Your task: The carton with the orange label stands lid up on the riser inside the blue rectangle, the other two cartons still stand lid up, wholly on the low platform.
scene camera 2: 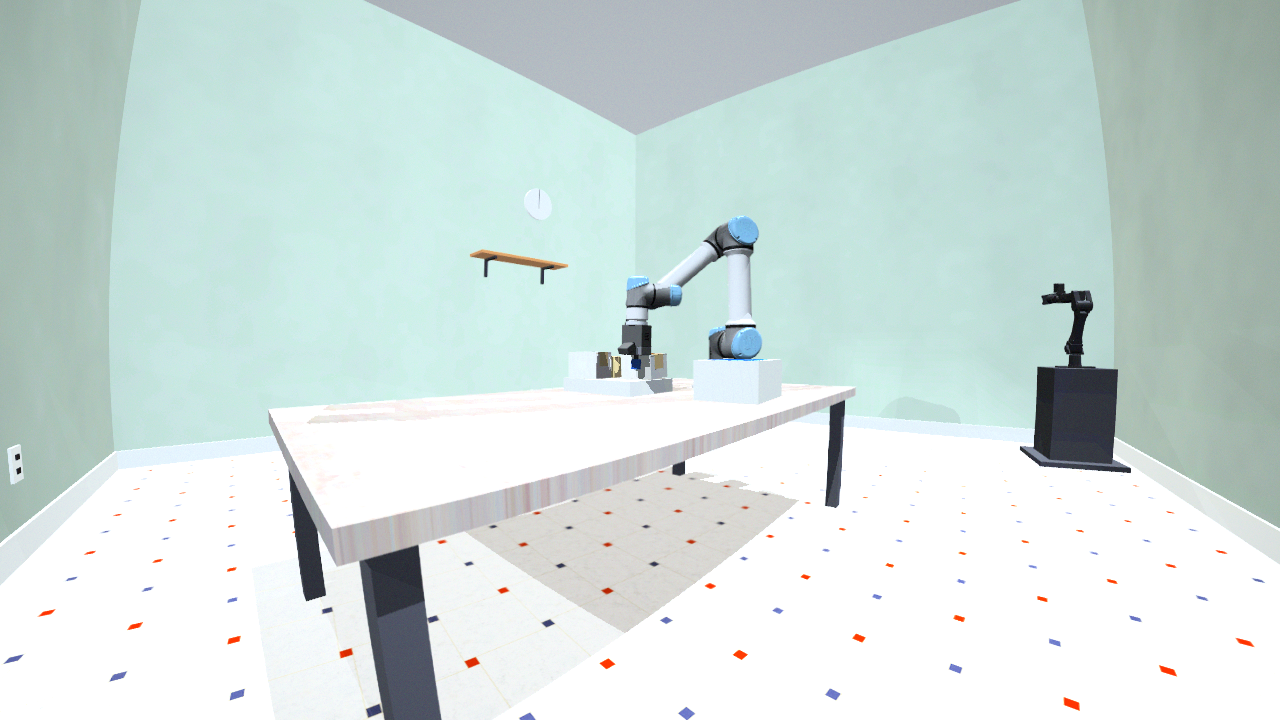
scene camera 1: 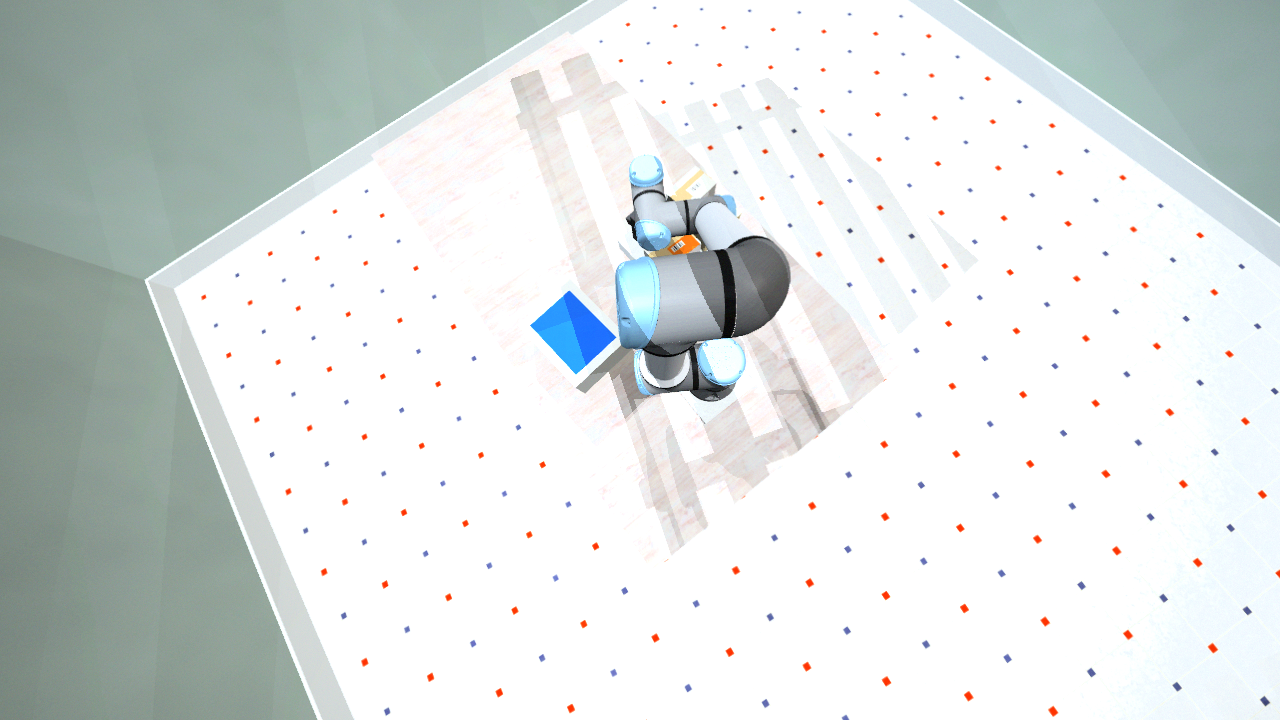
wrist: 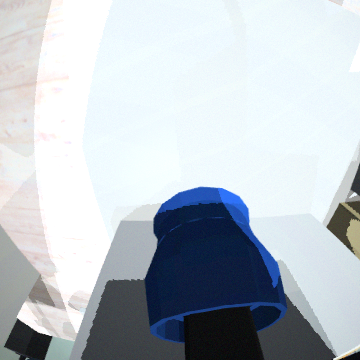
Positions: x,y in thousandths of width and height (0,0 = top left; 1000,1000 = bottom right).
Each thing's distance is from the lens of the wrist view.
my suction cup (wrist: 576,715): 0.04 m
riser with the blue rectangle (wrist: 71,762): 0.34 m
carton with the orange label (wrist: 865,724): 0.11 m
The marked spots on the carton with the orange label and my suction cup are 0.08 m apart.
